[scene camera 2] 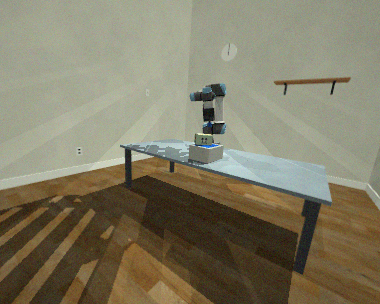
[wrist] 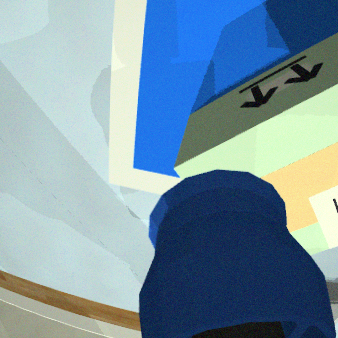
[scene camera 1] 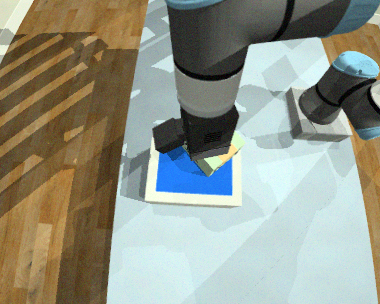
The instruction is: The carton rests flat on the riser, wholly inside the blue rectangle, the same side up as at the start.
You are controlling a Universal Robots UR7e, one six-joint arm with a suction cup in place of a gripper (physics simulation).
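Observation:
The carton is pale green with an orange tape band, a white label on top and black arrows on its side. It lies flat and turned at an angle on the far right part of the blue rectangle on the cream-edged riser. One carton corner reaches the rectangle's edge in the wrist view. My dark blue suction cup hangs just above the carton's top and holds nothing. In scene camera 1 the tool body hides the cup.
The riser stands on a pale blue table, near its left edge. Wooden floor lies beyond that edge. The arm's grey base block stands to the right of the riser.

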